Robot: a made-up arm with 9 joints. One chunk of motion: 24 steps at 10 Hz.
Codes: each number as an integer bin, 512 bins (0 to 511) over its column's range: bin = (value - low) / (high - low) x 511, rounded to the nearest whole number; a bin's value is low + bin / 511 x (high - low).
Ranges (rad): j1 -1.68..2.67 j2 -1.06..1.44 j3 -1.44..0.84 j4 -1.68..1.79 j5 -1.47..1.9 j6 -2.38..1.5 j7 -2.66..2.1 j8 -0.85..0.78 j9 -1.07..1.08
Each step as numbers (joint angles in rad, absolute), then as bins.
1 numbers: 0.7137 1.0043 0.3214 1.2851 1.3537 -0.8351 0.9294 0.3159 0.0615
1 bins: 281 422 395 437 428 203 385 366 269
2 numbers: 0.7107 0.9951 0.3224 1.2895 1.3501 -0.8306 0.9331 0.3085 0.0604
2 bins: 281 420 395 437 428 204 386 363 269
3 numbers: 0.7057 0.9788 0.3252 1.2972 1.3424 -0.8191 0.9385 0.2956 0.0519
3 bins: 280 417 396 438 426 206 386 359 267
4 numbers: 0.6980 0.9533 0.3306 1.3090 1.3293 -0.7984 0.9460 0.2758 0.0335
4 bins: 279 412 397 440 424 208 387 353 262
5 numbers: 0.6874 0.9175 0.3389 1.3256 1.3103 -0.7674 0.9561 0.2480 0.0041
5 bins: 278 404 399 443 422 212 388 344 255
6 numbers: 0.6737 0.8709 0.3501 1.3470 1.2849 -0.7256 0.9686 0.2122 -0.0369
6 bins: 276 395 401 446 418 218 390 333 246
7 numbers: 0.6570 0.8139 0.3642 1.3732 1.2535 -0.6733 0.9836 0.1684 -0.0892
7 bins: 275 383 404 450 413 225 391 319 233
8 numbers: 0.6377 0.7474 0.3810 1.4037 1.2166 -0.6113 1.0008 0.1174 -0.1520
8 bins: 272 369 408 454 407 233 393 303 218
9 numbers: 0.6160 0.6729 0.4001 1.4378 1.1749 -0.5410 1.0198 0.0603 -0.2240
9 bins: 270 354 412 459 401 242 395 285 201
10 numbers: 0.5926 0.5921 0.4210 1.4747 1.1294 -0.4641 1.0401 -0.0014 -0.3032
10 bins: 267 338 417 465 394 252 397 266 182
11 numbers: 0.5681 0.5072 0.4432 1.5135 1.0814 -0.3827 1.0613 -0.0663 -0.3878
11 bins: 264 320 422 470 387 263 399 246 162
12 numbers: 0.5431 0.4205 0.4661 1.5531 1.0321 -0.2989 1.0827 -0.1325 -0.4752
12 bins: 261 303 427 476 379 274 402 225 141
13 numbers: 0.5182 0.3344 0.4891 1.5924 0.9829 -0.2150 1.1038 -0.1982 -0.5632
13 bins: 258 285 432 482 372 285 404 204 120
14 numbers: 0.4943 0.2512 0.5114 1.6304 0.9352 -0.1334 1.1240 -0.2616 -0.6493
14 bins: 255 268 437 487 365 296 406 184 100
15 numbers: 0.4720 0.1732 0.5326 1.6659 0.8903 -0.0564 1.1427 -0.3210 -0.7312
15 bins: 253 252 442 493 358 306 408 166 81
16 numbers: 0.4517 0.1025 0.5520 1.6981 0.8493 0.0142 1.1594 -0.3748 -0.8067
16 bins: 250 238 446 497 352 315 410 149 63
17 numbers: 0.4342 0.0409 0.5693 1.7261 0.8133 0.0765 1.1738 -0.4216 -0.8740
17 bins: 248 225 450 502 346 324 412 134 47
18 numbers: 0.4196 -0.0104 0.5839 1.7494 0.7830 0.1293 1.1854 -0.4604 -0.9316
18 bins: 247 215 454 505 342 330 413 122 33
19 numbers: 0.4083 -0.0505 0.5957 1.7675 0.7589 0.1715 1.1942 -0.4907 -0.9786
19 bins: 245 206 456 508 338 336 414 113 22
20 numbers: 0.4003 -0.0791 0.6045 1.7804 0.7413 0.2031 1.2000 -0.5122 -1.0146
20 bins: 244 200 458 510 335 340 414 106 13
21 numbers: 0.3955 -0.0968 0.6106 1.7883 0.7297 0.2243 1.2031 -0.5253 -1.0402
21 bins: 244 197 460 511 334 343 415 102 7
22 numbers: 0.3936 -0.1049 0.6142 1.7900 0.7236 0.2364 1.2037 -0.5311 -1.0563
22 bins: 244 195 460 511 333 345 415 100 3
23 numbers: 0.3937 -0.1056 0.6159 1.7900 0.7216 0.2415 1.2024 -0.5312 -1.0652
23 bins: 244 195 461 511 332 345 415 100 1
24 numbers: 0.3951 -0.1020 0.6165 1.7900 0.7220 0.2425 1.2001 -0.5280 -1.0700
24 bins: 244 196 461 511 332 345 414 101 0
